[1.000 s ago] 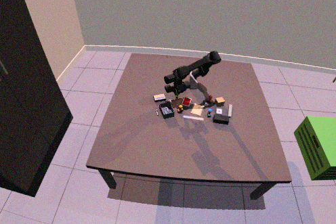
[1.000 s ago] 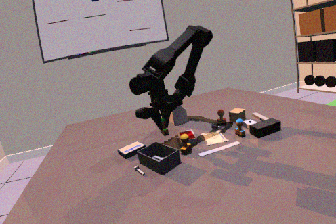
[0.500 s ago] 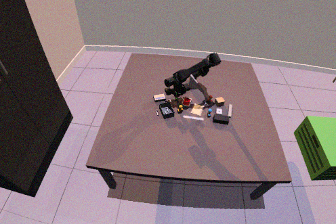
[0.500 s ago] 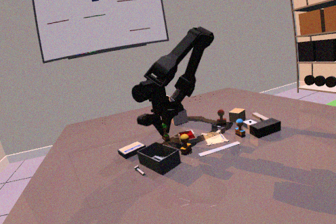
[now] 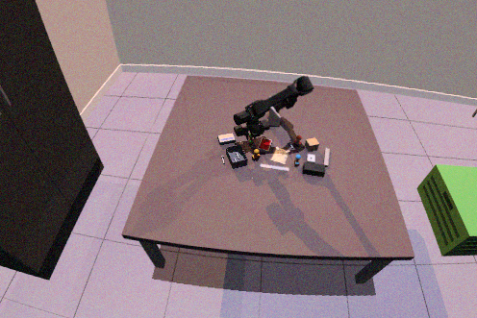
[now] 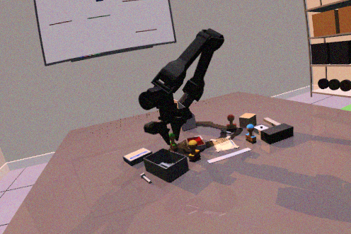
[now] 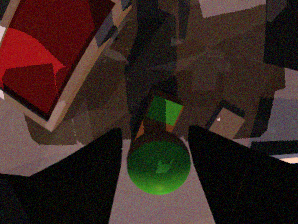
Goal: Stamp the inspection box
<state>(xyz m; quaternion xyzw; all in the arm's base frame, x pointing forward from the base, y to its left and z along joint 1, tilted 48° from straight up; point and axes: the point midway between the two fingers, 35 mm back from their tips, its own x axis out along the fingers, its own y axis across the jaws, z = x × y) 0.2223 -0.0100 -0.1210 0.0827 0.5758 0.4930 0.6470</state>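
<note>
The green-knobbed stamp is right at my gripper tip. The rest, counted from my gripper tip: yellow-knobbed stamp: 11 cm ahead, 5 cm to the left, 1 cm below; dark bin: 14 cm ahead, 5 cm to the right, 1 cm below; red ink pad: 1 cm ahead, 8 cm to the left, 2 cm below.
</note>
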